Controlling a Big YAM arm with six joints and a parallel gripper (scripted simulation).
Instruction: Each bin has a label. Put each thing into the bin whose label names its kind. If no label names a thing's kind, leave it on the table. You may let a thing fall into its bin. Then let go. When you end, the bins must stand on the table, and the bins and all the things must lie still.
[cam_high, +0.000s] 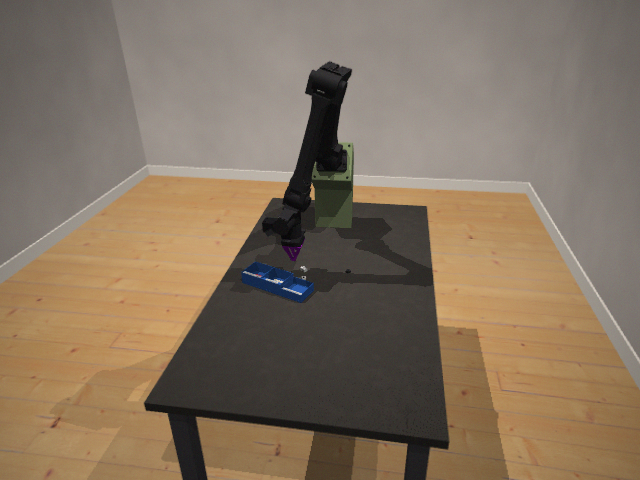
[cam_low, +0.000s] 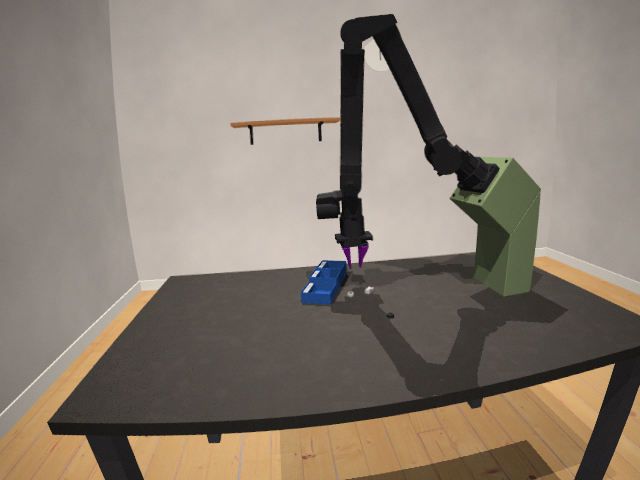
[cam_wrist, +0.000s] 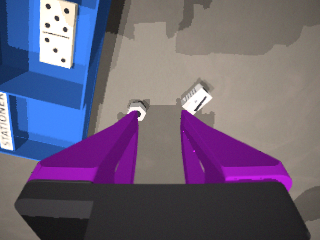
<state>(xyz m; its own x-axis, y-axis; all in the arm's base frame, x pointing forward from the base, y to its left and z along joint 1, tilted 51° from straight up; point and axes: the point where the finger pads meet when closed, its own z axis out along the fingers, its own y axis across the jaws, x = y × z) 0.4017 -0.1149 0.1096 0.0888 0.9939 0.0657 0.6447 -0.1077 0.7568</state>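
The grey nut is 8 cm below my hand, 4 cm to the left of it and 2 cm ahead of it. The rest, counted from my hand: red battery: 12 cm to the right, 7 cm below, 4 cm ahead; cream domino: 7 cm below, 7 cm ahead, 5 cm to the right; dark hex nut: 20 cm to the left, 8 cm below, 3 cm behind.
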